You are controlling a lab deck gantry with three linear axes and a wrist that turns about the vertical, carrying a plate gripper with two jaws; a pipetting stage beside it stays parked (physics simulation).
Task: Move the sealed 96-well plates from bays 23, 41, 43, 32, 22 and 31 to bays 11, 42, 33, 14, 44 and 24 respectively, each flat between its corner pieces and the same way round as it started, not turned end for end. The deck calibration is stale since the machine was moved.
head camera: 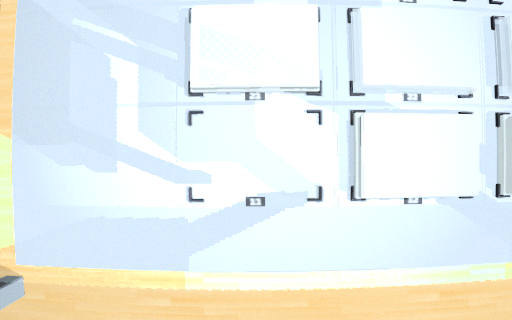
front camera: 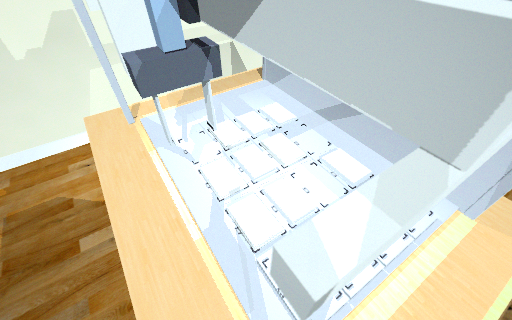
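Pixels of known places: gripper, fingertip midpoint: (front camera: 192,134); robot's base, origin of the base link: (head camera: 194,201) (front camera: 178,141).
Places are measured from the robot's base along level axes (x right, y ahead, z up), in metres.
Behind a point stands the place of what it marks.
My gripper (front camera: 192,135) @[y 0.194, x 0.002, z 0.159 m] is low at the back left in the front view. Its two jaws stand apart over the bay 11 area with no plate seen between them. Bay 11 (head camera: 225,145) @[y 0.032, x -0.056, z 0.000 m] is bare in the head view. The sealed plate of bay 22 (front camera: 254,161) @[y 0.231, x -0.150, z 0.014 m] (head camera: 420,50) @[y 0.226, x -0.149, z 0.014 m] sits between its corner pieces. In the front view, white plates also lie in bay 23 (front camera: 292,197) @[y 0.394, x -0.158, z 0.014 m], bay 31 (front camera: 252,121) @[y 0.059, x -0.255, z 0.014 m], bay 32 (front camera: 282,148) @[y 0.232, x -0.254, z 0.015 m], bay 41 (front camera: 277,112) @[y 0.063, x -0.364, z 0.014 m] and bay 43 (front camera: 347,166) @[y 0.398, x -0.362, z 0.014 m]. Bay 42 (front camera: 312,140) @[y 0.244, x -0.374, z 0.000 m] holds no plate. Bays 14, 24 and 44 are hidden by the pale beam.
Other plates sit in bay 21 (front camera: 230,134) @[y 0.080, x -0.153, z 0.014 m] (head camera: 255,47) @[y 0.063, x -0.149, z 0.014 m], bay 12 (front camera: 222,175) @[y 0.227, x -0.045, z 0.014 m] (head camera: 420,155) @[y 0.223, x -0.045, z 0.014 m] and bay 13 (front camera: 255,220) @[y 0.397, x -0.042, z 0.014 m]. A large pale beam (front camera: 345,240) @[y 0.625, x 0.055, z 0.400 m] crosses the front right. A wooden rim (front camera: 150,225) @[y 0.253, x 0.171, z -0.010 m] (head camera: 300,300) @[y 0.110, x 0.111, z -0.010 m] borders the deck.
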